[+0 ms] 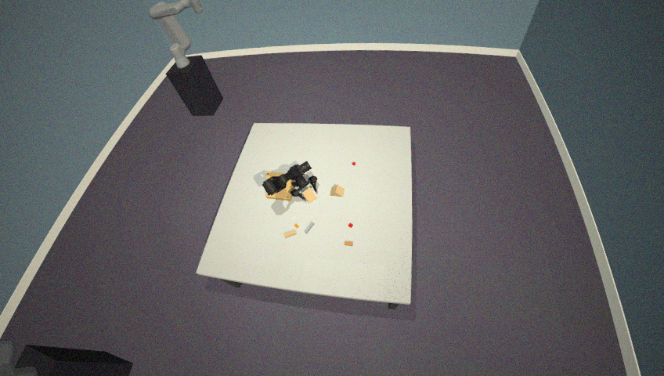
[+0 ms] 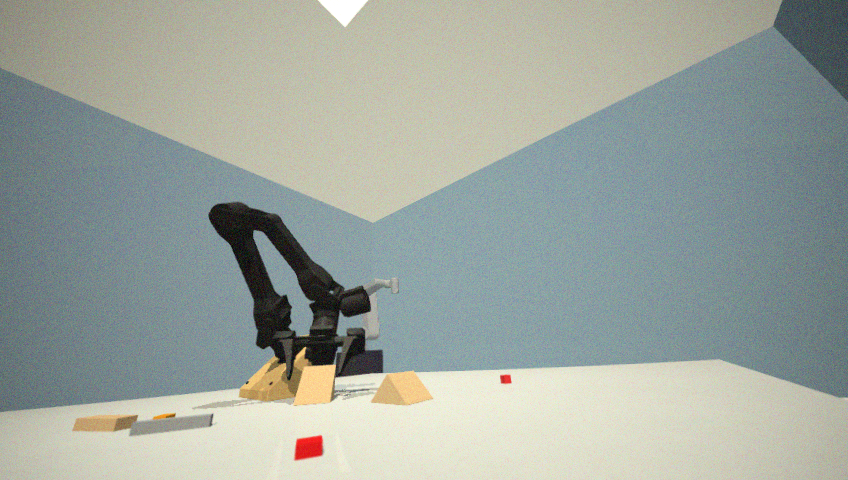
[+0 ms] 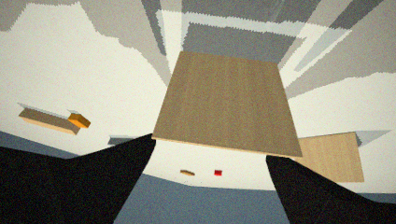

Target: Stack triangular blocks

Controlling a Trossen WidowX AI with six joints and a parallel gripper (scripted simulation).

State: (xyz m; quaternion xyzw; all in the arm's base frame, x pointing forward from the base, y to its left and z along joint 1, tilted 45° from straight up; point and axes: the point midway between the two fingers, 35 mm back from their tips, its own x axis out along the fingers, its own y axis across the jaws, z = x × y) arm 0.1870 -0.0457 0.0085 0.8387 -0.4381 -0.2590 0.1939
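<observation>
My gripper tip is now 16 cm short of the light wooden triangular block, 8 cm to the right of it and 2 cm above it. The rest, counted from my gripper tip: grey bar (3 cm ahead, 20 cm to the right, 4 cm below); then small orange piece (6 cm behind, 20 cm to the right, 4 cm below); then tan block (8 cm behind, 26 cm to the right, 4 cm below).
</observation>
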